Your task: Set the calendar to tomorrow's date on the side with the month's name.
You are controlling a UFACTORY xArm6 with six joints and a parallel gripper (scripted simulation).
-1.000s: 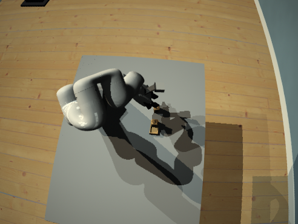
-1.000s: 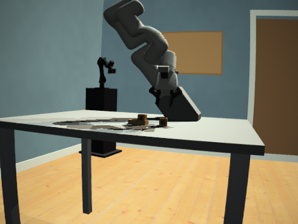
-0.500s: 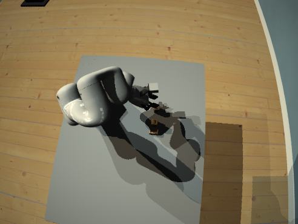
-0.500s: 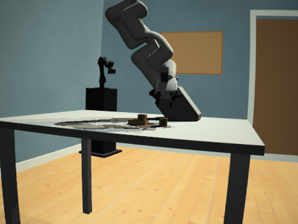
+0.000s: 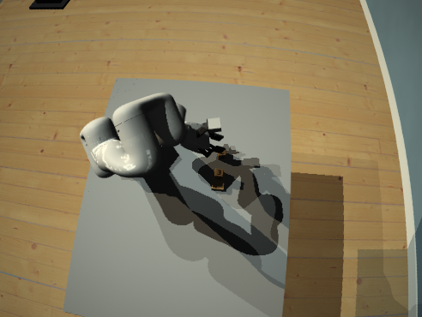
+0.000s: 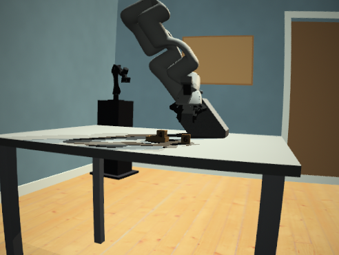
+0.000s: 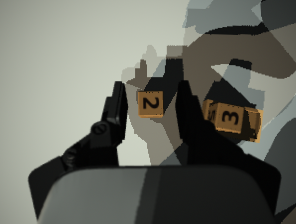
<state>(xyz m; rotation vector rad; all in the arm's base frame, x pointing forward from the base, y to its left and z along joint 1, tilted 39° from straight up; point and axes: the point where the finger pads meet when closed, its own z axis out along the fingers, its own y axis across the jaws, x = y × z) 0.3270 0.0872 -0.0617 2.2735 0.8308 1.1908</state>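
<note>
Right now the wooden number cube is 10 mm ahead of my hand and 80 mm below it. The rest, counted from my hand: wooden calendar tray: 30 mm ahead, 110 mm to the right, 90 mm below.
</note>
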